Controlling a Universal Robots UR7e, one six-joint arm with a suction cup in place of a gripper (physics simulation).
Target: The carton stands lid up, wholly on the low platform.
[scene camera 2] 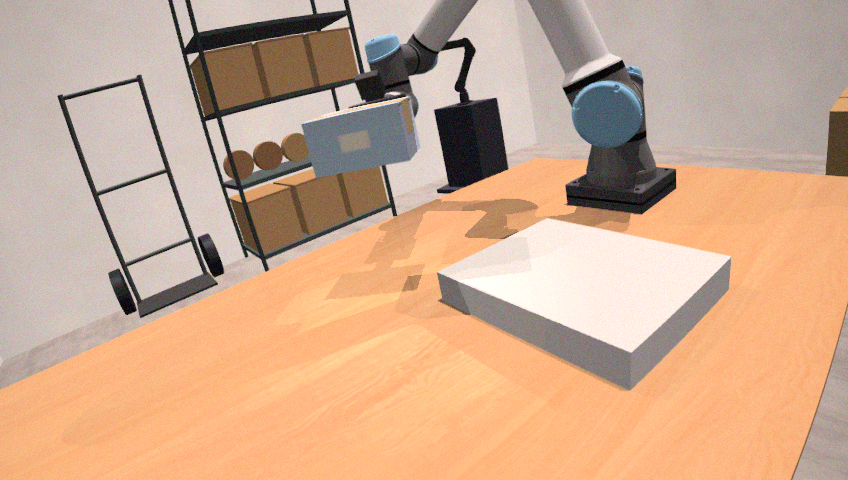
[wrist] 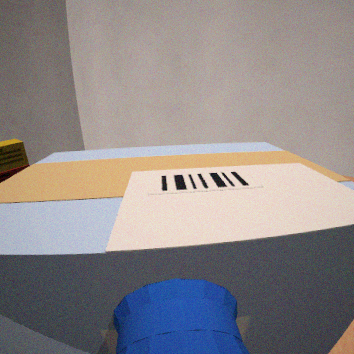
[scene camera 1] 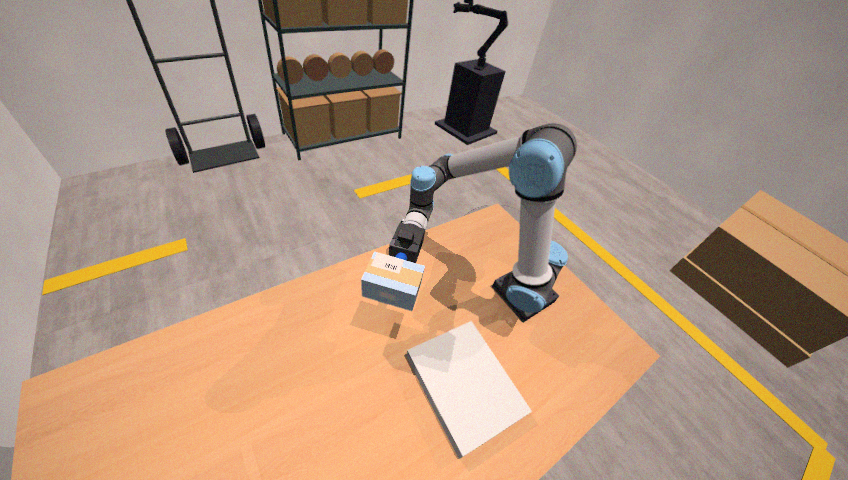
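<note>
The light-blue carton hangs in the air above the table, beyond the platform's left end in scene camera 1. Its face with the tan tape and the white barcode label is turned mostly upward, slightly tilted. A plain side with a small tan patch faces scene camera 2. My suction gripper is shut on the carton, with its blue cup against a side face at the back; in scene camera 2 the carton hides the cup. The low white platform lies flat on the table, apart from the carton.
The wooden table carries the arm's base, just behind the platform. A shelf rack, a hand truck and a black pedestal stand on the floor beyond the table. A large cardboard box is at the right.
</note>
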